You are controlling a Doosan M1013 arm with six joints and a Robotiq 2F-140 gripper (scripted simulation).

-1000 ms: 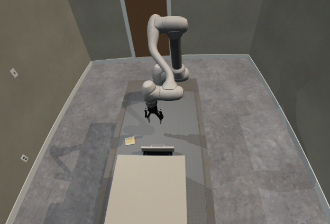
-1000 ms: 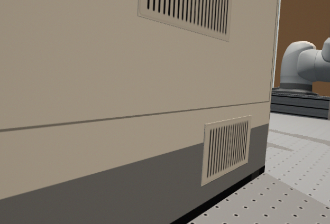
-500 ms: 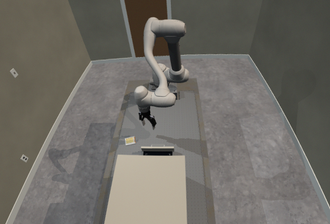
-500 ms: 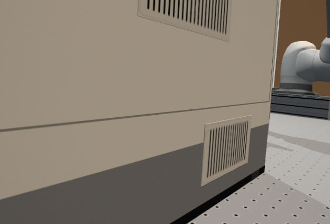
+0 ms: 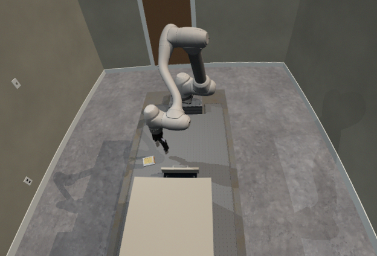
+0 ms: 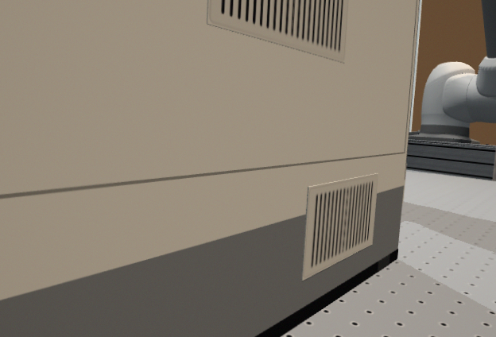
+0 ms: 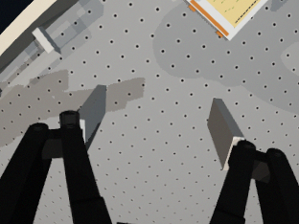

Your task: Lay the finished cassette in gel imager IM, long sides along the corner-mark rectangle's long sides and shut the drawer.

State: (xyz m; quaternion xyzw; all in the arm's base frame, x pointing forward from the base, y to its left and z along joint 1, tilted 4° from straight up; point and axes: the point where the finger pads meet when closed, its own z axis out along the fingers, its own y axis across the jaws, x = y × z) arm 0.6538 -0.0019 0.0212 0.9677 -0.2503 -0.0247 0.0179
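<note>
My hand is 50 mm short of the cassette, 120 mm to the left of it and 150 mm above it.
</note>
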